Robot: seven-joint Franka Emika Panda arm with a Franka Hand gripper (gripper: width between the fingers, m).
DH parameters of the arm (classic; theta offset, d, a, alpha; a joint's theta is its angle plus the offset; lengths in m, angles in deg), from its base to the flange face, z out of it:
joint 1: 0 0.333 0 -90
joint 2: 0 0 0 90
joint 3: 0 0.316 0.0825 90
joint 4: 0 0 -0.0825 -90
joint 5: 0 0.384 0 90
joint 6: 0 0 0.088 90
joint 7: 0 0.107 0 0
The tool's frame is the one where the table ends.
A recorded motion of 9 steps. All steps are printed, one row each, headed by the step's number.
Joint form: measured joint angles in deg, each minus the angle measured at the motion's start. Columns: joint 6, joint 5, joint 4, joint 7, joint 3, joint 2, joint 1.
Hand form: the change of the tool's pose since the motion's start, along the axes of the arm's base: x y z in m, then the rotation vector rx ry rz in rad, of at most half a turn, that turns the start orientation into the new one. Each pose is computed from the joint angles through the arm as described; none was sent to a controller.
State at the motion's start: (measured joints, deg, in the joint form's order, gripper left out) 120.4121 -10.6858 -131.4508 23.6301 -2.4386 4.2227 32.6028
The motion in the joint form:
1: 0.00 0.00 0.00 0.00 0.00 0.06 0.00
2: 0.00 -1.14 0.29 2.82 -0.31 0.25 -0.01
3: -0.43 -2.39 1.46 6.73 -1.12 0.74 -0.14
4: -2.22 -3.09 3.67 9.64 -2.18 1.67 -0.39
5: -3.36 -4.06 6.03 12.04 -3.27 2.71 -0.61
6: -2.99 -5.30 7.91 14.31 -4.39 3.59 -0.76
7: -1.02 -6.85 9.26 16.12 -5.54 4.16 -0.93
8: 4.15 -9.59 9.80 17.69 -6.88 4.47 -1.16
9: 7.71 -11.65 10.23 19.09 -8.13 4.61 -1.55
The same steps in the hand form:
1: 0.0000 0.0000 -0.0005 -0.0006 0.0009 0.0000
2: 0.0033 -0.0024 0.0000 -0.0187 -0.0213 -0.0382
3: 0.0129 -0.0077 0.0034 -0.0406 -0.0536 -0.1051
4: 0.0264 -0.0151 0.0089 -0.0660 -0.0697 -0.1722
5: 0.0417 -0.0220 0.0151 -0.0861 -0.0952 -0.2264
6: 0.0568 -0.0284 0.0211 -0.0942 -0.1371 -0.2707
7: 0.0721 -0.0348 0.0280 -0.0871 -0.1955 -0.3001
8: 0.0892 -0.0414 0.0358 -0.0573 -0.2914 -0.3038
9: 0.1024 -0.0509 0.0429 -0.0385 -0.3609 -0.3170

